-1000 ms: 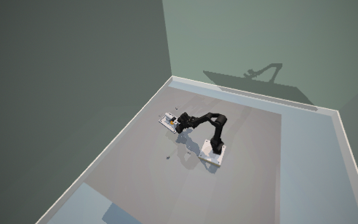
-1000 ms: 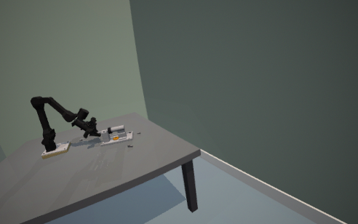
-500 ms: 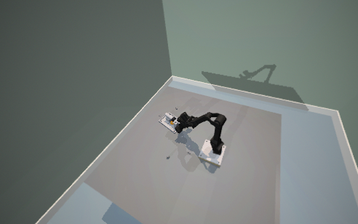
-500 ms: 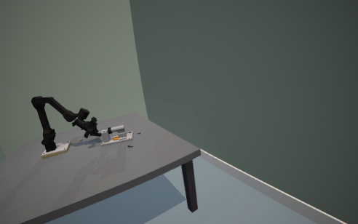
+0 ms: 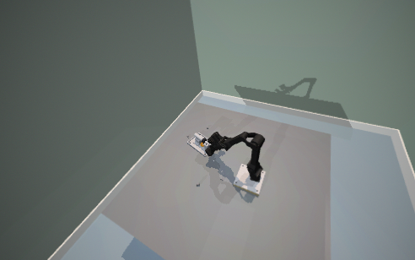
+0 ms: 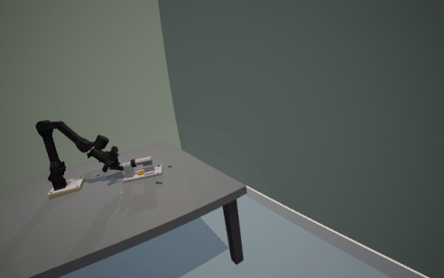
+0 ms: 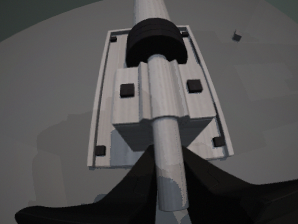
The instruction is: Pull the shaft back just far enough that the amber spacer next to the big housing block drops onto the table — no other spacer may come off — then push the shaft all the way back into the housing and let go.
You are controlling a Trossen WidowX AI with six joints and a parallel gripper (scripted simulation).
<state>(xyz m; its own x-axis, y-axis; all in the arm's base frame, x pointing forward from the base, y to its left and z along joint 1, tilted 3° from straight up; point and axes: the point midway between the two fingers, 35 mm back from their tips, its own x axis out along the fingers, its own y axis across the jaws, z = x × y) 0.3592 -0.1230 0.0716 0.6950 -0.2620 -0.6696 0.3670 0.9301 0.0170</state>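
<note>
The grey steel shaft is 5 cm ahead of my gripper tip, 3 cm above it and 2 cm to the right of it. The rest, counted from my gripper tip: grey support block 11 cm ahead, 4 cm to the right; then amber spacer 9 cm ahead, 4 cm to the right, 4 cm below; then black spacer 6 cm ahead, 2 cm to the right, 2 cm above.
</note>
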